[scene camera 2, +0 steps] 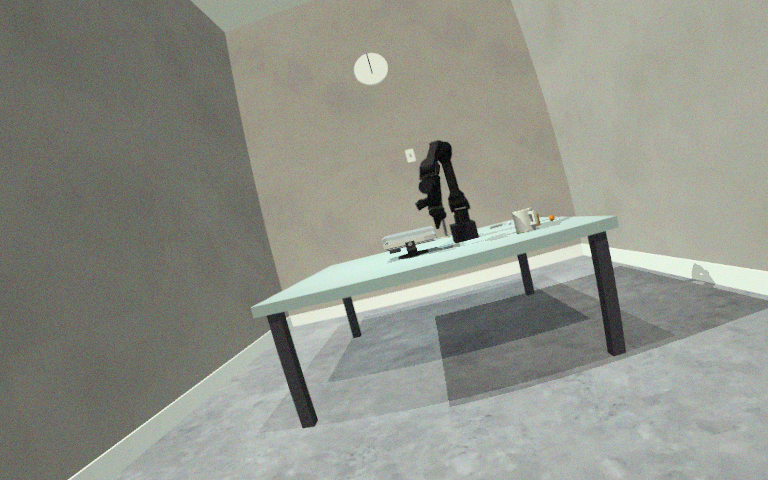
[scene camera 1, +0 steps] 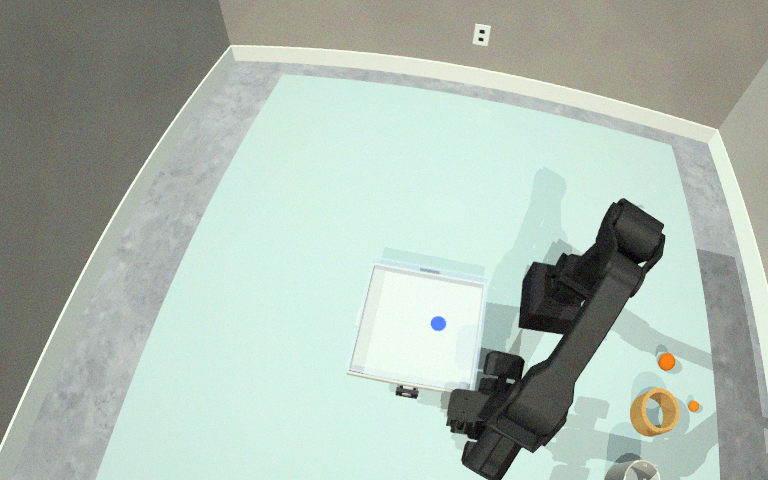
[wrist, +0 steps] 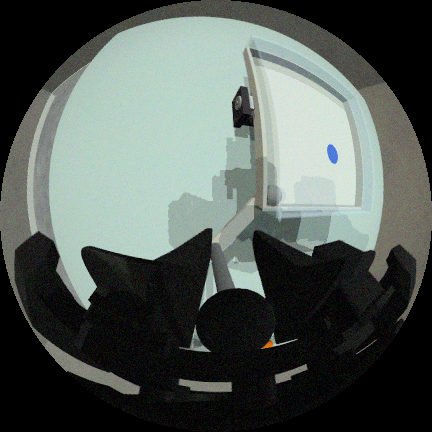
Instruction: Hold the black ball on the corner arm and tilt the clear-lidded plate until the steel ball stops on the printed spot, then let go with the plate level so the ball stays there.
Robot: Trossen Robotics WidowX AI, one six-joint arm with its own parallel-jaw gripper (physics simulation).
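Note:
The clear-lidded plate (scene camera 1: 390, 333) (scene camera 2: 408, 239) (wrist: 305, 110) sits raised on a black stand (scene camera 2: 411, 247); its exact tilt is hard to tell. The blue printed spot (scene camera 1: 438, 323) (wrist: 332, 154) lies off-centre on it. The steel ball (wrist: 274, 195) is in the plate's corner beside the corner arm (wrist: 239, 223); it does not show in scene camera 1. A grey rod (wrist: 223, 267) rises from that arm to the black ball (wrist: 235, 322). My gripper (scene camera 1: 484, 388) (scene camera 2: 437, 219) (wrist: 232, 235) is shut on the black ball, beside the plate's near-right corner.
A black bracket (scene camera 1: 406, 391) (wrist: 242, 107) is at the plate's edge. Right of my arm's base (scene camera 1: 542, 305) (scene camera 2: 464, 230) are an orange ball (scene camera 1: 666, 361) (scene camera 2: 551, 217), a smaller orange ball (scene camera 1: 693, 405), a tan ring (scene camera 1: 640, 413) and a mug (scene camera 2: 522, 221).

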